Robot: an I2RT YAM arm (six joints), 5 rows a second.
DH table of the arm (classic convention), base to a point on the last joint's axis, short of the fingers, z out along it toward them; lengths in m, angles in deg. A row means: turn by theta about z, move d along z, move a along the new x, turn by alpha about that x. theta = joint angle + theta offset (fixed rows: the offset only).
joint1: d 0.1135; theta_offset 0; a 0.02; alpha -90
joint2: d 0; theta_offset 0; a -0.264; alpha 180
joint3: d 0; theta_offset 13.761; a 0.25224; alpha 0
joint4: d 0; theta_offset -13.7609; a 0.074; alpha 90
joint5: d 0; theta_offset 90; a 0; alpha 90
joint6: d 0.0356; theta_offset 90; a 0; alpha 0
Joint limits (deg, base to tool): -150..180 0..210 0..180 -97..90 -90..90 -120..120
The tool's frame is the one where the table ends.
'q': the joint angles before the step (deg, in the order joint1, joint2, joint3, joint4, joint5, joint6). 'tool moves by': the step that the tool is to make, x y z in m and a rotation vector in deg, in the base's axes. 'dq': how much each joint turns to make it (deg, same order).
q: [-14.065, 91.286, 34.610, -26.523, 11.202, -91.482]
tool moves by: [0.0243, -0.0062, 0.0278, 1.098, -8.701, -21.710]
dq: [-0.004, -0.807, 6.981, -3.939, 0.152, 22.356]
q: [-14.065, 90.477, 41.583, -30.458, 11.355, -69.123]
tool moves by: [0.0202, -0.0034, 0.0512, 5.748, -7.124, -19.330]
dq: [-0.087, -2.420, 10.768, -11.133, -3.300, 20.612]
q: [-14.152, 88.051, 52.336, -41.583, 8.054, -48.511]
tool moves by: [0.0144, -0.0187, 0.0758, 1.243, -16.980, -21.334]
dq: [-2.820, -4.715, 11.485, -2.932, 0.721, 19.540]
